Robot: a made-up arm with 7 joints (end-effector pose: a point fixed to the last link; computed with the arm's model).
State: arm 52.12 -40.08 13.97 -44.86 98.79 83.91 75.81
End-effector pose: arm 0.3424 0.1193 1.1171 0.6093 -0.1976 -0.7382 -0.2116
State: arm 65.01 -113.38 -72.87 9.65 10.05 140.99 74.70
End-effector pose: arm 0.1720 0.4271 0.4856 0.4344 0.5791 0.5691 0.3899
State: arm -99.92 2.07 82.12 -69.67 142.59 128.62 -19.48
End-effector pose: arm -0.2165 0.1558 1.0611 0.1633 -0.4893 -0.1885 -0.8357
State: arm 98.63 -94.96 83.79 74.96 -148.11 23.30 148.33
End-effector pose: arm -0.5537 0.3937 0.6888 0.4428 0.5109 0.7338 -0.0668
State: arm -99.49 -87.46 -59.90 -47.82 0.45 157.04 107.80
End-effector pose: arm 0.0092 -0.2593 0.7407 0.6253 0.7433 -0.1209 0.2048
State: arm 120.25 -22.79 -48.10 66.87 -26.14 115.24 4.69
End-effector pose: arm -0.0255 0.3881 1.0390 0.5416 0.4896 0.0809 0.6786
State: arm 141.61 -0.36 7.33 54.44 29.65 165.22 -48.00
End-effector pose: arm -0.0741 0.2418 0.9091 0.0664 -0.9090 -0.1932 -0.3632
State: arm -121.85 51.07 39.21 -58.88 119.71 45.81 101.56
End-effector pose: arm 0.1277 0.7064 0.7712 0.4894 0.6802 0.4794 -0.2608
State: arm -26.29 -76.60 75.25 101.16 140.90 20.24 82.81
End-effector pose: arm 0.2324 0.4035 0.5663 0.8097 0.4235 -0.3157 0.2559
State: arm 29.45 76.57 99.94 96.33 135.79 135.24 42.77
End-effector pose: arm -0.1243 0.0765 0.5004 0.0806 -0.7738 -0.6249 0.0658
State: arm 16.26 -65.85 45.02 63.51 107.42 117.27 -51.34
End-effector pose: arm 0.2321 0.2388 0.3908 0.1812 0.8172 0.2927 -0.4623
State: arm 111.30 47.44 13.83 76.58 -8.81 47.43 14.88
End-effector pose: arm 0.0310 -0.0548 1.2351 0.3121 0.5398 0.4954 0.6048
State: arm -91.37 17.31 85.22 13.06 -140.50 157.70 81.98
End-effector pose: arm -0.0605 0.3220 0.8872 0.9350 -0.0790 -0.1627 0.3050
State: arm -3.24 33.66 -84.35 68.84 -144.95 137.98 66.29
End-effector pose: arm 0.0593 -0.2320 0.9910 0.8167 0.2351 -0.2611 -0.4578
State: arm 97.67 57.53 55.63 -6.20 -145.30 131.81 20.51
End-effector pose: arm -0.0151 -0.5299 0.6485 0.0910 -0.5267 0.7836 -0.3166
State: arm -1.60 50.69 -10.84 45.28 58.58 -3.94 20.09
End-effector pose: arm -0.1201 -0.1218 1.2537 0.5278 0.7891 0.2453 0.1966
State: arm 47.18 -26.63 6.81 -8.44 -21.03 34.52 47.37
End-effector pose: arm 0.1842 0.0148 1.3048 0.3495 0.9122 0.1590 0.1429
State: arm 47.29 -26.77 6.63 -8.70 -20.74 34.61 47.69
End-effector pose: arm 0.1838 0.0148 1.3045 0.3457 0.9131 0.1611 0.1441
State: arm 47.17 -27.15 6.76 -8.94 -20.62 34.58 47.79
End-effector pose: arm 0.1868 0.0160 1.3035 0.3449 0.9134 0.1628 0.1424
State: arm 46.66 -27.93 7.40 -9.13 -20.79 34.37 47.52
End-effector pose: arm 0.1953 0.0193 1.3011 0.3489 0.9127 0.1638 0.1360
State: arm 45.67 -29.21 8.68 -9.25 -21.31 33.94 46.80
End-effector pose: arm 0.2111 0.0249 1.2967 0.3586 0.9106 0.1642 0.1235
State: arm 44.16 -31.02 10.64 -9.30 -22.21 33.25 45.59
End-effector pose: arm 0.2349 0.0322 1.2895 0.3742 0.9068 0.1640 0.1042
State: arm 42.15 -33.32 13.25 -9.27 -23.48 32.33 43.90
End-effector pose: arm 0.2666 0.0397 1.2788 0.3947 0.9008 0.1635 0.0783
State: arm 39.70 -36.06 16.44 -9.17 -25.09 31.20 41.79
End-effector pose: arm 0.3054 0.0457 1.2635 0.4185 0.8922 0.1634 0.0462
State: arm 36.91 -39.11 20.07 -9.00 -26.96 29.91 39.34
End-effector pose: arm 0.3494 0.0482 1.2434 0.4438 0.8809 0.1642 0.0094
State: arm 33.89 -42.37 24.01 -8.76 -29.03 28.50 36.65
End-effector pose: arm 0.3967 0.0462 1.2181 0.4687 0.8670 0.1666 -0.0309
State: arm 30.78 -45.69 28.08 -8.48 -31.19 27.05 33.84
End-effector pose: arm 0.4441 0.0386 1.1885 0.4913 0.8510 0.1710 -0.0722
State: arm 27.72 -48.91 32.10 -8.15 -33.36 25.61 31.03
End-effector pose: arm 0.4887 0.0262 1.1560 0.5107 0.8337 0.1774 -0.1125
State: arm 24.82 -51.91 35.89 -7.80 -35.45 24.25 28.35
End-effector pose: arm 0.5283 0.0100 1.1225 0.5262 0.8163 0.1850 -0.1499
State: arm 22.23 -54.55 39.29 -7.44 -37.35 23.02 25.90
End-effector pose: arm 0.5612 -0.0077 1.0905 0.5380 0.7999 0.1936 -0.1824
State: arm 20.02 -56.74 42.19 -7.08 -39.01 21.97 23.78
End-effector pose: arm 0.5869 -0.0250 1.0620 0.5466 0.7853 0.2021 -0.2091
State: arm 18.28 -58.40 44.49 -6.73 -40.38 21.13 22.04
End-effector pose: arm 0.6054 -0.0397 1.0391 0.5530 0.7732 0.2095 -0.2292
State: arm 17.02 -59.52 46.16 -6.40 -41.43 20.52 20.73
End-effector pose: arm 0.6175 -0.0507 1.0227 0.5578 0.7639 0.2151 -0.2430
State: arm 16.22 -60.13 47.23 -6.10 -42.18 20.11 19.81
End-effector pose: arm 0.6244 -0.0575 1.0130 0.5618 0.7573 0.2187 -0.2512
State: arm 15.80 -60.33 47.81 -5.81 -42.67 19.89 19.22
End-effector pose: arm 0.6274 -0.0604 1.0088 0.5654 0.7528 0.2206 -0.2547
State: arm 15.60 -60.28 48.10 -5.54 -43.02 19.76 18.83
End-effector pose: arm 0.6281 -0.0611 1.0079 0.5689 0.7497 0.2213 -0.2557
